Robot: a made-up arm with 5 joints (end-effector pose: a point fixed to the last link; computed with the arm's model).
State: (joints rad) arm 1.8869 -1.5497 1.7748 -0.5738 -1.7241
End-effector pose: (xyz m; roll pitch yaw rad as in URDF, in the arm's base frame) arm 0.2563 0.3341 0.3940 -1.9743 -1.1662 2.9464
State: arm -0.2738 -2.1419 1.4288 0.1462 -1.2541
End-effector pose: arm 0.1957 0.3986 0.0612 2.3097 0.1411 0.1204
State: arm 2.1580 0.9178 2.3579 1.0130 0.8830
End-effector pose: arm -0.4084 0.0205 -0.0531 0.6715 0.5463 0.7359
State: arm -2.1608 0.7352 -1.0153 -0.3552 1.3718
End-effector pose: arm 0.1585 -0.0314 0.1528 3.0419 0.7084 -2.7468
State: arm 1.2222 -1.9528 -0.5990 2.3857 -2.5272
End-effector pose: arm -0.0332 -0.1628 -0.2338 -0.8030 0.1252 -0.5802
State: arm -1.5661 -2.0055 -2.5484 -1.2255 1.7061
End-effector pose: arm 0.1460 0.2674 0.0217 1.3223 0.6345 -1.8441
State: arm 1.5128 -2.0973 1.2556 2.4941 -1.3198
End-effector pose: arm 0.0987 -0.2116 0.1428 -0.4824 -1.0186 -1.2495
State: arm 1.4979 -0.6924 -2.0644 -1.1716 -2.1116
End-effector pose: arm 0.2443 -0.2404 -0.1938 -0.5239 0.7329 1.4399
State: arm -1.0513 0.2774 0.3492 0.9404 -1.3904
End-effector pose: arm 0.2692 0.2195 -0.1162 0.7909 -0.0259 0.3928
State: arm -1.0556 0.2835 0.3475 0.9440 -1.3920
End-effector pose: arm 0.2682 0.2212 -0.1165 0.7930 -0.0241 0.3977
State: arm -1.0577 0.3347 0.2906 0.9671 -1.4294
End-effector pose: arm 0.2791 0.2395 -0.1053 0.7871 -0.0967 0.4286
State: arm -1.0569 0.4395 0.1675 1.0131 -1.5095
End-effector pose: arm 0.2954 0.2819 -0.0761 0.7802 -0.2545 0.4994
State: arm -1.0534 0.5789 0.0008 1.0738 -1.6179
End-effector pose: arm 0.2959 0.3433 -0.0292 0.7878 -0.4596 0.6079
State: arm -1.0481 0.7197 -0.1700 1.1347 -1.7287
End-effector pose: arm 0.2691 0.4036 0.0237 0.8161 -0.6555 0.7272
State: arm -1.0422 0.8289 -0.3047 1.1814 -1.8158
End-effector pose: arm 0.2299 0.4435 0.0665 0.8550 -0.7988 0.8205
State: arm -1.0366 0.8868 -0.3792 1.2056 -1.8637
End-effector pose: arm 0.2032 0.4607 0.0905 0.8820 -0.8754 0.8690
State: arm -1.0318 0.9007 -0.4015 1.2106 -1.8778
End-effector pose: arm 0.1961 0.4648 0.0984 0.8864 -0.9012 0.8827
